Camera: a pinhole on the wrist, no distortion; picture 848 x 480 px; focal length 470.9 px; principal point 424.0 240.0 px. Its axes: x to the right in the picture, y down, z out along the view. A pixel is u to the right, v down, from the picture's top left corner.
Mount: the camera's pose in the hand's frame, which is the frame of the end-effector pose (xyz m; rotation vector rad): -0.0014 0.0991 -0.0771 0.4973 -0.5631 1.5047
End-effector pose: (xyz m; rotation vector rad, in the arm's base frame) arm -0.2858 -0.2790 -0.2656 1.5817 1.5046 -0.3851
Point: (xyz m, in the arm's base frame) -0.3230 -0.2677 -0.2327
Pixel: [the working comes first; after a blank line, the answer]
In the camera's frame: -0.0689 0.0206 0.1047

114.1 332.6
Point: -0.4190 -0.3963 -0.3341
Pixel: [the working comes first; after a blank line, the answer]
In the camera's frame: -0.1050 0.0413 0.2900

253.4 307.0
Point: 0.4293 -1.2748 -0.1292
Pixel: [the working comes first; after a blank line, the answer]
In the camera's frame: 1.0035 0.5483 0.5077

outside the picture
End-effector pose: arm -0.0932 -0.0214 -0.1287 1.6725 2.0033 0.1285
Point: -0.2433 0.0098 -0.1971
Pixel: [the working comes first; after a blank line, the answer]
In the camera's frame: -0.1592 -0.0739 0.2030

54.6 68.5
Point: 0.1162 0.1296 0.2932
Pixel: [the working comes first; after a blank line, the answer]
In the camera's frame: 0.0805 0.0290 -0.3591

behind the camera
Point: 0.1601 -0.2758 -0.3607
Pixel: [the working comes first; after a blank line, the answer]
In the camera's frame: 0.2680 0.1686 0.3752

760.4 451.6
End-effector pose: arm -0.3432 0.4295 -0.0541 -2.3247 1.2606 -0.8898
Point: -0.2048 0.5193 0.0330
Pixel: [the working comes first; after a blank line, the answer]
In the camera's frame: -0.1543 -0.0217 0.2593

143.8 200.7
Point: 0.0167 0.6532 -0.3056
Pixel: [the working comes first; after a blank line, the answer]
In the camera's frame: 0.0844 0.1064 0.5883

491.6 325.2
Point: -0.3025 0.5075 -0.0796
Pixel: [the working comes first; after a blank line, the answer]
In the camera's frame: -0.0402 0.0497 0.1940

326.4 360.7
